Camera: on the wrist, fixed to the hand. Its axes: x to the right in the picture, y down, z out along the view.
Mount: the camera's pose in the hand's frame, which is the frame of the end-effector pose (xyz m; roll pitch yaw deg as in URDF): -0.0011 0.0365 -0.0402 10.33 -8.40 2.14
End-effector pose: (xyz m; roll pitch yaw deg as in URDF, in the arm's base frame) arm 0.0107 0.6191 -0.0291 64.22 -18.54 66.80
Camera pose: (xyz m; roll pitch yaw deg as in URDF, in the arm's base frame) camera -0.0395 0.6342 -0.0149 77.34 -23.96 59.54
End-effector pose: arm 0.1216 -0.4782 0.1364 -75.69 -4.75 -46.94
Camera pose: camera 0.1015 -0.5006 0.0912 -65.92 -4.71 -38.24
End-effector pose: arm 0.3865 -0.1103 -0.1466 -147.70 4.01 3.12
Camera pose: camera 0.3893 -0.1626 -0.1321 -136.82 12.24 5.87
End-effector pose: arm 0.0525 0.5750 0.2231 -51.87 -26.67 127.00
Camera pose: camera 0.0459 0.5989 0.1748 -45.72 -29.89 136.14
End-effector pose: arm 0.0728 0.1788 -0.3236 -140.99 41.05 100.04
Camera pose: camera 0.1248 0.1927 -0.3166 -126.60 48.80 105.55
